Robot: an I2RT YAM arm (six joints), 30 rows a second.
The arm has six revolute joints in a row. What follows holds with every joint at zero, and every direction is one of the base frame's. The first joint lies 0.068 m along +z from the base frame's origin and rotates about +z. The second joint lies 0.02 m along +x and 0.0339 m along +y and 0.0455 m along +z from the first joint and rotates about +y. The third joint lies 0.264 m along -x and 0.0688 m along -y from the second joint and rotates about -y. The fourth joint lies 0.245 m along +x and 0.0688 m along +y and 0.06 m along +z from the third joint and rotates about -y. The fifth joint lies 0.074 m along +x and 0.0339 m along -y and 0.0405 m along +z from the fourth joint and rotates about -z. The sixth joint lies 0.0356 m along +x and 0.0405 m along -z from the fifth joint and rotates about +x. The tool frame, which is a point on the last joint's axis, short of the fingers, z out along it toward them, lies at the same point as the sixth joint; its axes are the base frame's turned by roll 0, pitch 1.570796 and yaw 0 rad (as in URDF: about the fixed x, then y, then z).
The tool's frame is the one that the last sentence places.
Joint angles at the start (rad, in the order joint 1, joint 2, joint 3, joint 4, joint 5, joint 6): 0.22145 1.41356 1.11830 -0.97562 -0.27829 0.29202
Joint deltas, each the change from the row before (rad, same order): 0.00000 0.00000 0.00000 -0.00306 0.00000 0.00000; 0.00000 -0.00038 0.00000 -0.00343 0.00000 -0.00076; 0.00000 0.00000 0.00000 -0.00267 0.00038 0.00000; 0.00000 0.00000 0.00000 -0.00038 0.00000 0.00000; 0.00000 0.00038 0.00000 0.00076 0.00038 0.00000; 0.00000 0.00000 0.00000 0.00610 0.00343 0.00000; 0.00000 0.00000 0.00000 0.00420 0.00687 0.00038; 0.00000 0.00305 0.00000 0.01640 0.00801 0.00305; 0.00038 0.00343 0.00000 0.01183 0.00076 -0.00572; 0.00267 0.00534 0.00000 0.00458 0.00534 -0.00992; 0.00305 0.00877 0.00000 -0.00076 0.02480 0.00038; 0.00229 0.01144 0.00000 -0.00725 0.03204 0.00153; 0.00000 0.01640 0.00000 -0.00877 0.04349 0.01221
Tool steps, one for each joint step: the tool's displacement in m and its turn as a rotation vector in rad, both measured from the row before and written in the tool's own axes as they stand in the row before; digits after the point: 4 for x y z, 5 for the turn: 0.0003 -0.0001 0.0000 0.00085 0.00282 0.00084; 0.0004 -0.0001 -0.0001 0.00084 0.00281 0.00008; 0.0003 -0.0001 0.0000 0.00110 0.00235 0.00073; 0.0000 0.0000 0.0000 0.00010 0.00035 0.00010; -0.0001 0.0000 0.0001 0.00026 -0.00046 -0.00010; -0.0007 0.0001 0.0000 0.00160 -0.00661 -0.00166; -0.0005 -0.0001 0.0000 0.00542 -0.00585 -0.00074; -0.0020 0.0001 0.0008 0.00394 -0.01465 -0.00042; -0.0015 0.0003 0.0009 -0.00170 -0.00787 -0.00822; -0.0007 0.0003 0.0016 0.00470 0.00006 -0.01218; -0.0005 -0.0006 0.0026 0.02566 0.00299 -0.00016; -0.0002 -0.0013 0.0032 0.03531 0.00933 0.00333; -0.0006 -0.0024 0.0044 0.04873 0.01146 0.01658
